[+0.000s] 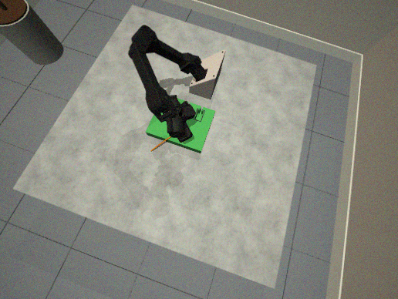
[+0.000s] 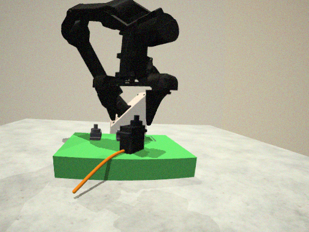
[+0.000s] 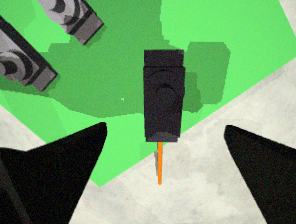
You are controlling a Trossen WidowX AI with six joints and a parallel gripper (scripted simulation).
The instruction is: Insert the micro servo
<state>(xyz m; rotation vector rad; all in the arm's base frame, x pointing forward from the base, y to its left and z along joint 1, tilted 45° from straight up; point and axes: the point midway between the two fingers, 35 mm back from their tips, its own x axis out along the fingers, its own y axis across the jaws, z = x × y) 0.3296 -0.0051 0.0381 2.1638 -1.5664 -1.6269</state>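
The green deck is 9 cm below my gripper tip, 3 cm behind it and 1 cm to the right of it.
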